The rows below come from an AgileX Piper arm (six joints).
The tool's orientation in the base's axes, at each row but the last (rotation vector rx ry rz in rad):
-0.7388 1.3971 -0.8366
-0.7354 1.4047 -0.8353
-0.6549 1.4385 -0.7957
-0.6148 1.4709 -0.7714
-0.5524 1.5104 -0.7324
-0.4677 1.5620 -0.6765
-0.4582 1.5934 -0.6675
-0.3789 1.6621 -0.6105
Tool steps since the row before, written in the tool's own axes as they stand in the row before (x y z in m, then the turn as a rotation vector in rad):
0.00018 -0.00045 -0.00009 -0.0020 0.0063 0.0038
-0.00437 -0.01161 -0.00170 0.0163 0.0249 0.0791
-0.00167 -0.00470 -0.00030 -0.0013 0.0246 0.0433
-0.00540 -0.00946 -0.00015 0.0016 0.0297 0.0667
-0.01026 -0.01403 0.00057 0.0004 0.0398 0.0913
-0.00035 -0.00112 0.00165 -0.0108 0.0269 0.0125
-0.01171 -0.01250 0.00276 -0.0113 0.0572 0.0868
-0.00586 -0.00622 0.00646 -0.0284 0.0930 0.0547
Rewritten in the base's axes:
-0.00012 -0.00039 0.00028 0.0042 0.0049 -0.0041
-0.00236 -0.00237 0.01207 0.0803 -0.0042 -0.0261
-0.00062 -0.00143 0.00475 0.0452 0.0124 -0.0170
-0.00062 -0.00176 0.01073 0.0687 0.0112 -0.0221
0.00015 -0.00213 0.01726 0.0941 0.0160 -0.0284
0.00156 -0.00084 0.00098 0.0161 0.0252 -0.0100
0.00322 -0.00229 0.01689 0.0922 0.0368 -0.0329
0.00684 -0.00286 0.00773 0.0671 0.0811 -0.0370

